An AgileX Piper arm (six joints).
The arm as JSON. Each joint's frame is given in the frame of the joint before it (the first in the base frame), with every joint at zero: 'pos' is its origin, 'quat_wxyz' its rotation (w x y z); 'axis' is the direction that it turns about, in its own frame. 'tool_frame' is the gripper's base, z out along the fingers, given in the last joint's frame.
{
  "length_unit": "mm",
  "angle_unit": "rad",
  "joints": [
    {
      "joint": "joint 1",
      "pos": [
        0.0,
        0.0,
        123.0
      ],
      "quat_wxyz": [
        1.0,
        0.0,
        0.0,
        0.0
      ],
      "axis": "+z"
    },
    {
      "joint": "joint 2",
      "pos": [
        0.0,
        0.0,
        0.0
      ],
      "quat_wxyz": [
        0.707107,
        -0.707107,
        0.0,
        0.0
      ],
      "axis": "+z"
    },
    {
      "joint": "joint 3",
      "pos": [
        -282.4,
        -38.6,
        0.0
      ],
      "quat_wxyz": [
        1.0,
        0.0,
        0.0,
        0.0
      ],
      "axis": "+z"
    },
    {
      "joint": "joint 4",
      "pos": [
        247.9,
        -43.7,
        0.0
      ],
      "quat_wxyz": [
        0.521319,
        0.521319,
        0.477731,
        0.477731
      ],
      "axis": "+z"
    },
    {
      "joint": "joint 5",
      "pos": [
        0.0,
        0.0,
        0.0
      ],
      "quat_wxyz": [
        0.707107,
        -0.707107,
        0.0,
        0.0
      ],
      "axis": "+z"
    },
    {
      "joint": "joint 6",
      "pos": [
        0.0,
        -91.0,
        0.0
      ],
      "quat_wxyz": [
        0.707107,
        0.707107,
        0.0,
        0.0
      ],
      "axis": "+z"
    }
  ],
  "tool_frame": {
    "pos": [
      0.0,
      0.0,
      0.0
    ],
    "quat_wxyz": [
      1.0,
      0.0,
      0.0,
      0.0
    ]
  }
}
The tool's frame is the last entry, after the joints.
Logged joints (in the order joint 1, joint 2, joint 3, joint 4, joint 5, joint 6), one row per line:
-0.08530, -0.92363, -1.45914, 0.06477, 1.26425, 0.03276
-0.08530, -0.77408, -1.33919, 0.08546, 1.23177, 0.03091
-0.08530, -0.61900, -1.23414, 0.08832, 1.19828, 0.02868
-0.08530, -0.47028, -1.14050, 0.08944, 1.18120, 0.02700
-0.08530, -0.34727, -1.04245, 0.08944, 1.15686, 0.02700
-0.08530, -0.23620, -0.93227, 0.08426, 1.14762, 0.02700
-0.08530, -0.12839, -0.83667, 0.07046, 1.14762, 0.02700
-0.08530, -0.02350, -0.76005, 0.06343, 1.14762, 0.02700
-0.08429, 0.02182, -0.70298, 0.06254, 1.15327, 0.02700
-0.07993, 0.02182, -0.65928, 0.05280, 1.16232, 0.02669
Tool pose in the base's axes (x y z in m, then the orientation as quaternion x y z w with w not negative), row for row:
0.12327, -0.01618, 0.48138, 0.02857, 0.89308, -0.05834, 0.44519
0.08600, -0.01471, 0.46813, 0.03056, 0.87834, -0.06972, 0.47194
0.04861, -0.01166, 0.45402, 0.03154, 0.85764, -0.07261, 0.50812
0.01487, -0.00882, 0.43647, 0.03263, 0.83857, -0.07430, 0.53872
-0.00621, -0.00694, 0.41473, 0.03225, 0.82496, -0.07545, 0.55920
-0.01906, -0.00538, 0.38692, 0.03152, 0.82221, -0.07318, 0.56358
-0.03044, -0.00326, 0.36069, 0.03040, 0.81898, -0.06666, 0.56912
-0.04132, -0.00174, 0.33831, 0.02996, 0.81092, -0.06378, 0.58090
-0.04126, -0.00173, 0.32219, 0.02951, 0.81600, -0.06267, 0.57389
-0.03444, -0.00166, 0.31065, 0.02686, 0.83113, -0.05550, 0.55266
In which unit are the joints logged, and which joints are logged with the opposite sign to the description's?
The joints are logged in radians. Opposite sign: joint 2, joint 4, joint 6.
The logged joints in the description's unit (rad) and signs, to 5 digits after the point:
-0.08530, 0.92363, -1.45914, -0.06477, 1.26425, -0.03276
-0.08530, 0.77408, -1.33919, -0.08546, 1.23177, -0.03091
-0.08530, 0.61900, -1.23414, -0.08832, 1.19828, -0.02868
-0.08530, 0.47028, -1.14050, -0.08944, 1.18120, -0.02700
-0.08530, 0.34727, -1.04245, -0.08944, 1.15686, -0.02700
-0.08530, 0.23620, -0.93227, -0.08426, 1.14762, -0.02700
-0.08530, 0.12839, -0.83667, -0.07046, 1.14762, -0.02700
-0.08530, 0.02350, -0.76005, -0.06343, 1.14762, -0.02700
-0.08429, -0.02182, -0.70298, -0.06254, 1.15327, -0.02700
-0.07993, -0.02182, -0.65928, -0.05280, 1.16232, -0.02669

